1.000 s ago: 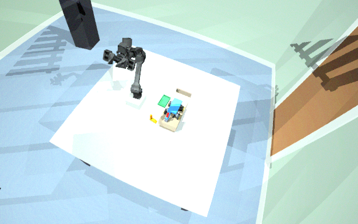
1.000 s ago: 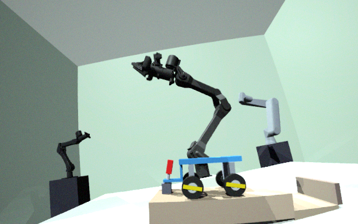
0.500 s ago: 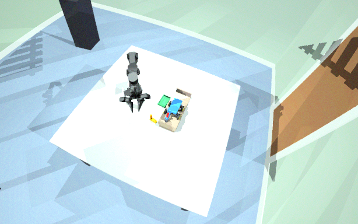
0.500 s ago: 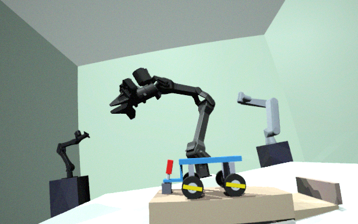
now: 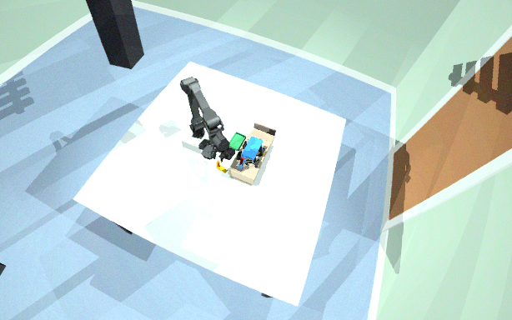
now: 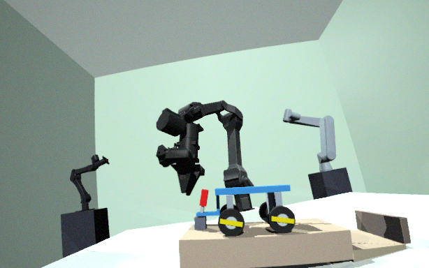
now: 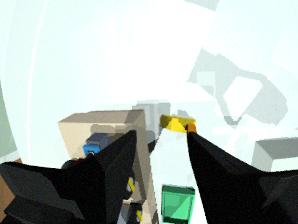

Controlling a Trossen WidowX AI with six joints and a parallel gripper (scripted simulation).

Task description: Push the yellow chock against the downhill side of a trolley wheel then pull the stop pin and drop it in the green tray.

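The yellow chock lies 4 cm to the left of my gripper tip and 14 cm below it. The rest, counted from my gripper tip: red-headed stop pin (11 cm ahead, 4 cm to the left, 3 cm below); trolley (15 cm ahead, 14 cm to the left, 5 cm below); dark end wall (18 cm ahead, 40 cm to the left, 13 cm below).
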